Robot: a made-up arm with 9 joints. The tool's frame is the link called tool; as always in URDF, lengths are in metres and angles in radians.
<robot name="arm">
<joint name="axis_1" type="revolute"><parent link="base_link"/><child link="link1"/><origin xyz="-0.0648 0.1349 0.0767" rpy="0 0 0"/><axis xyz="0 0 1"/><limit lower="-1.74" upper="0.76"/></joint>
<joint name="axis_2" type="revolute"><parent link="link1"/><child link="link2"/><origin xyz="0.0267 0.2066 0.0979" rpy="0.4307 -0.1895 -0.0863"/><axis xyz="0 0 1"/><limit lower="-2.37" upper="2.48"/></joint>
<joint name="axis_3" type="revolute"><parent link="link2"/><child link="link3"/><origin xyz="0.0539 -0.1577 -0.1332" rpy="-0.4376 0.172 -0.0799"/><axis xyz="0 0 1"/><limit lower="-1.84" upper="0.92"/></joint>
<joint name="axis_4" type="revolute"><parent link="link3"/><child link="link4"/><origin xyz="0.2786 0.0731 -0.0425" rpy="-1.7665 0.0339 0.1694"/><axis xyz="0 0 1"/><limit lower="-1.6" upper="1.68"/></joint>
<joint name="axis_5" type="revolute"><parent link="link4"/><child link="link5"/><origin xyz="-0.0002 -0.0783 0.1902" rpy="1.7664 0.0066 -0.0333"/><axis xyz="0 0 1"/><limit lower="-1.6" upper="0.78"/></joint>
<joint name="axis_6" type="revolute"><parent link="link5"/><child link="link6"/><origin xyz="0.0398 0.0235 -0.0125" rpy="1.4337 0.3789 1.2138"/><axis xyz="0 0 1"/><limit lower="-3.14" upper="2.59"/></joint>
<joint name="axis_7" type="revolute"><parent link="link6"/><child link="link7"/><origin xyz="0.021 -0.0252 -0.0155" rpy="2.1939 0.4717 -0.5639"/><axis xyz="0 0 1"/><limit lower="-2.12" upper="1.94"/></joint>
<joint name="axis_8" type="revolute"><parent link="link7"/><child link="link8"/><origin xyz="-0.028 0.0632 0.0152" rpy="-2.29 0.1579 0.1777"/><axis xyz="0 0 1"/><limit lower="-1.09" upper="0.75"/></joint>
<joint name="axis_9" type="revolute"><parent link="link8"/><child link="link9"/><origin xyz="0.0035 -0.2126 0.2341" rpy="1.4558 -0.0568 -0.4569"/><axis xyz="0 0 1"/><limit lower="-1.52" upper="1.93"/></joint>
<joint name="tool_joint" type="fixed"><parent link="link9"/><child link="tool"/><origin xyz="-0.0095 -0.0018 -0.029" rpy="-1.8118 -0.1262 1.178"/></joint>
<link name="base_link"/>
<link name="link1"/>
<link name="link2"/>
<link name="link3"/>
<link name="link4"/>
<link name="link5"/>
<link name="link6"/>
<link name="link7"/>
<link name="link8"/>
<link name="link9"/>
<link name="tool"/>
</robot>
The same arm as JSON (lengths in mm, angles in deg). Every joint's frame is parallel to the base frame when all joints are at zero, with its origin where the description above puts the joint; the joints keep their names.
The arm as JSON. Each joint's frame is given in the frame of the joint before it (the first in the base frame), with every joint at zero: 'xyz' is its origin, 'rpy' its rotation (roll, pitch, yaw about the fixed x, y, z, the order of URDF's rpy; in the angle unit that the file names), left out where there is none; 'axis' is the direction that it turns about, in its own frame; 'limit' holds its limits. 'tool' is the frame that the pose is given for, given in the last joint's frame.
{"units": {"length": "mm", "angle": "deg"}, "joints": [
  {"name": "axis_1", "type": "revolute", "origin": {"xyz": [-64.8, 134.9, 76.7]}, "axis": [0.0, 0.0, 1.0], "limit": {"lower": -99.69, "upper": 43.54}},
  {"name": "axis_2", "type": "revolute", "origin": {"xyz": [26.7, 206.6, 97.9]}, "axis": [-0.206502, -0.401204, 0.892408], "limit": {"lower": -135.79, "upper": 142.09}},
  {"name": "axis_3", "type": "revolute", "origin": {"xyz": [80.3, -95.0, -173.4]}, "axis": [0.0, 0.0, 1.0], "limit": {"lower": -105.42, "upper": 52.71}},
  {"name": "axis_4", "type": "revolute", "origin": {"xyz": [283.9, 48.8, -42.5]}, "axis": [-0.087997, 0.976969, -0.194394], "limit": {"lower": -91.67, "upper": 96.26}},
  {"name": "axis_5", "type": "revolute", "origin": {"xyz": [-15.6, 201.2, 39.8]}, "axis": [-0.0001, 0.0, 1.0], "limit": {"lower": -91.67, "upper": 44.69}},
  {"name": "axis_6", "type": "revolute", "origin": {"xyz": [37.7, 26.7, -12.5]}, "axis": [0.967359, -0.219291, 0.126995], "limit": {"lower": -179.91, "upper": 148.4}},
  {"name": "axis_7", "type": "revolute", "origin": {"xyz": [-8.9, 12.4, -32.9]}, "axis": [-0.650614, -0.686914, -0.323807], "limit": {"lower": -121.47, "upper": 111.15}},
  {"name": "axis_8", "type": "revolute", "origin": {"xyz": [42.3, -53.9, -17.6]}, "axis": [1.0, 0.0, 0.0001], "limit": {"lower": -62.45, "upper": 42.97}},
  {"name": "axis_9", "type": "revolute", "origin": {"xyz": [234.1, -167.3, -131.3]}, "axis": [0.114595, -0.976357, -0.183292], "limit": {"lower": -87.09, "upper": 110.58}}
], "tool": {"origin": {"xyz": [-5.6, 26.3, 14.5], "rpy": [-5.08, 18.92, 2.6]}}}

